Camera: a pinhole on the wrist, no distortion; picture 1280 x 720 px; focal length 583.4 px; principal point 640.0 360.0 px. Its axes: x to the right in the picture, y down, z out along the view. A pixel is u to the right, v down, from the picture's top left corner.
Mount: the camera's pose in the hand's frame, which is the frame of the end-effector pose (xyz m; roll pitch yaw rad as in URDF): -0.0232 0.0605 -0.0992 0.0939 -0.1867 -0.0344
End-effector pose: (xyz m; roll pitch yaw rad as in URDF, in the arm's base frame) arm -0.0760 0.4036 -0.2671 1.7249 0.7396 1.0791
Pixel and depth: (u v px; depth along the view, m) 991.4 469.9 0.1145
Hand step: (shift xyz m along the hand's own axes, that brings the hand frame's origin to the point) 0.0234 0.0696 0.0276
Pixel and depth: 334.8 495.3 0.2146
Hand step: -0.1729 0.0951 0.0945
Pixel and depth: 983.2 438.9 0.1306
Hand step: 0.0280 0.0641 0.0445
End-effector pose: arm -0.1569 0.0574 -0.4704 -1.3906 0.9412 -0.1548
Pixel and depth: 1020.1 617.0 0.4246
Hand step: 0.1718 0.2003 0.3848
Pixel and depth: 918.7 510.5 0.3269
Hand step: 0.0702 0.1106 0.2574
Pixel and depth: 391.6 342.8 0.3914
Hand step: -0.2606 0.0205 0.2517
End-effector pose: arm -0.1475 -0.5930 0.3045 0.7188 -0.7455 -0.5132
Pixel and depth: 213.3 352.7 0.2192
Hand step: -0.2219 0.0440 0.0852
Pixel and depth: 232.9 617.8 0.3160
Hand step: -0.2968 0.1794 0.1819
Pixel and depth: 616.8 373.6 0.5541
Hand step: -0.1487 0.0257 0.4400
